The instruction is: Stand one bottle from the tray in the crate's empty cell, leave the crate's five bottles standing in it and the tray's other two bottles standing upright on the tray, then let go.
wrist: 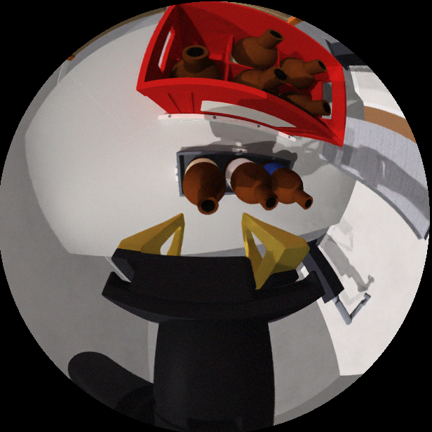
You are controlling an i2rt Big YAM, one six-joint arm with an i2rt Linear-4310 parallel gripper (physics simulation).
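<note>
A red crate [175, 94] at the top holds five brown bottles: one [196, 65] in the left part, two [256, 49] [256, 79] in the middle and two [300, 71] [306, 102] at the right. The far left cell shows no bottle, though the left bottle hides part of it. A dark grey tray [181, 175] below the crate holds three upright brown bottles: one with a cream label [204, 182], one with a white label [250, 182] and one with a blue label [286, 185]. My gripper [212, 217] is partly open and empty, its yellow fingertips just short of the cream-labelled bottle in view.
A pale strip with screws [190, 116] runs along the crate's near side, between crate and tray. A grey ribbed band [385, 165] curves along the right. A grey bent metal piece [350, 317] lies at the lower right. The table [100, 175] extends left of the tray.
</note>
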